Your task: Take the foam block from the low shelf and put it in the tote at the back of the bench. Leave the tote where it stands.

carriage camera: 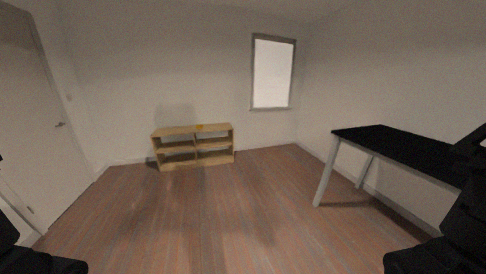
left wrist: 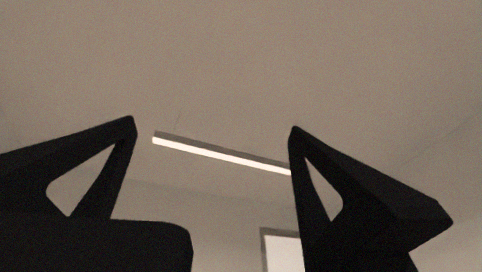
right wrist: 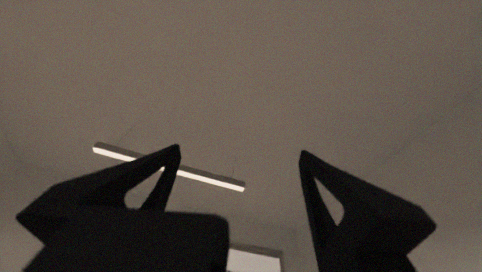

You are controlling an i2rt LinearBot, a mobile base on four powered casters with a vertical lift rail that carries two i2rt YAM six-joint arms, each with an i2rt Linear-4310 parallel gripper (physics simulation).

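Frame: origin at the left arm's base, x back, y right, z up, level; millimetres.
Seen in the pictures: left gripper, fingertip midpoint: (left wrist: 214,129); right gripper, fingertip midpoint: (right wrist: 239,153).
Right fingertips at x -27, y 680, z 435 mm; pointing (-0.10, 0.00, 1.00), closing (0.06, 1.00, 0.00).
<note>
A point is followed by its place in that frame.
A small orange-yellow block (carriage camera: 199,127) @(x -1929, y -270, z -219 mm), which looks like the foam block, lies on the top board of a low wooden shelf (carriage camera: 172,131) @(x -1802, y -658, z -237 mm) against the far wall in the carriage view. The black bench (carriage camera: 385,142) @(x -711, y 1474, z 66 mm) stands at the right; its far right part is hidden behind my right arm. The tote does not show in these views. My left gripper (left wrist: 214,129) @(x -22, y 2, z 439 mm) is open, with empty space between its fingers, pointing up toward the ceiling. My right gripper (right wrist: 239,153) @(x -27, y 680, z 435 mm) is open and empty, also pointing up. Both are far from the shelf.
A door (carriage camera: 35,115) @(x -1017, y -1766, z 234 mm) is in the left wall. A window (carriage camera: 273,74) @(x -2526, y 977, z 608 mm) is in the far wall, right of the shelf. The bench's near left leg (carriage camera: 327,172) @(x -929, y 1215, z -354 mm) stands on the wooden floor (carriage camera: 240,210) @(x -941, y 358, z -847 mm). A ceiling lamp (left wrist: 220,154) @(x -1010, y 9, z 1230 mm) (right wrist: 212,179) @(x -1135, y 474, z 1235 mm) hangs overhead.
</note>
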